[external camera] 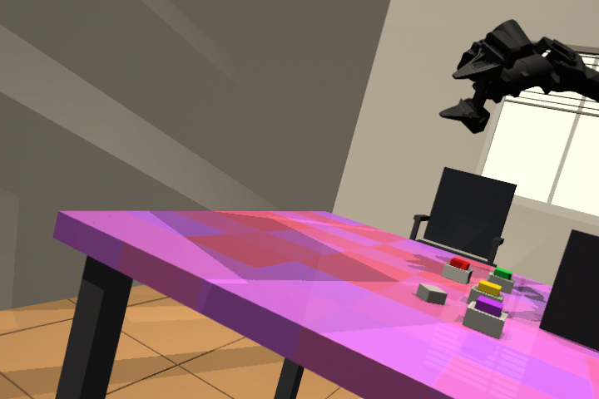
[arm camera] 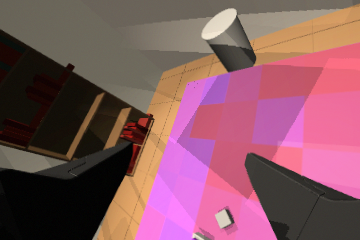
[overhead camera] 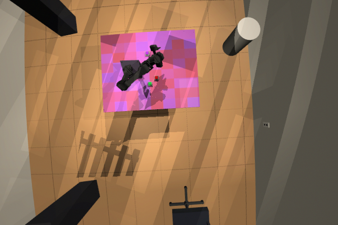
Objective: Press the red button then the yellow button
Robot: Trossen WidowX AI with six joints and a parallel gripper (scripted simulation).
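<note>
My gripper tip is 100 mm past the red button, 130 mm to the left of it and 290 mm above it. From my gripper tip the other things lie so: yellow button (160 mm behind, 30 mm to the left, 290 mm below); then purple button (160 mm behind, 160 mm to the left, 290 mm below); then pale grey block (80 mm behind, 110 mm to the left, 320 mm below).
</note>
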